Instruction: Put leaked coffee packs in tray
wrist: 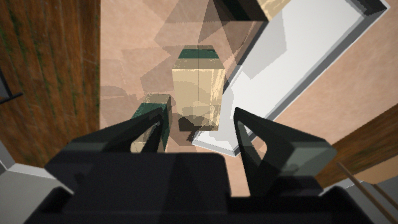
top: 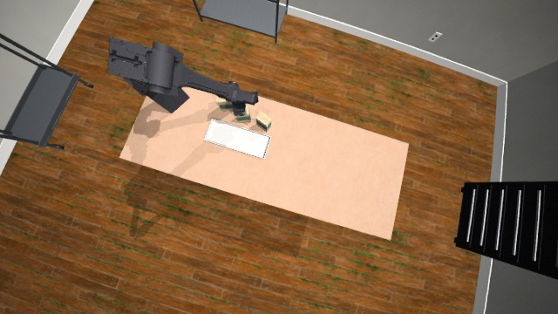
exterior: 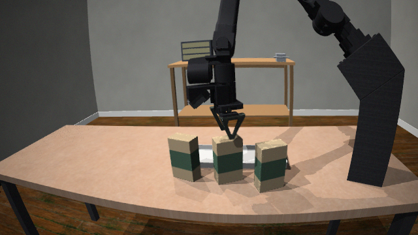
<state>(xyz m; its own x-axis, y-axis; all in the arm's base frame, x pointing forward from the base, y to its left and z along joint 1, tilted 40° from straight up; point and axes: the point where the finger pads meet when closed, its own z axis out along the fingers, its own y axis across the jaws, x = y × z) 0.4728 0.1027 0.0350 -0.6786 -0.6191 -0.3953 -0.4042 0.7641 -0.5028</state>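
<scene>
The white tray lies 15 cm below my hand, 14 cm to the right of it and 2 cm ahead of it.
</scene>
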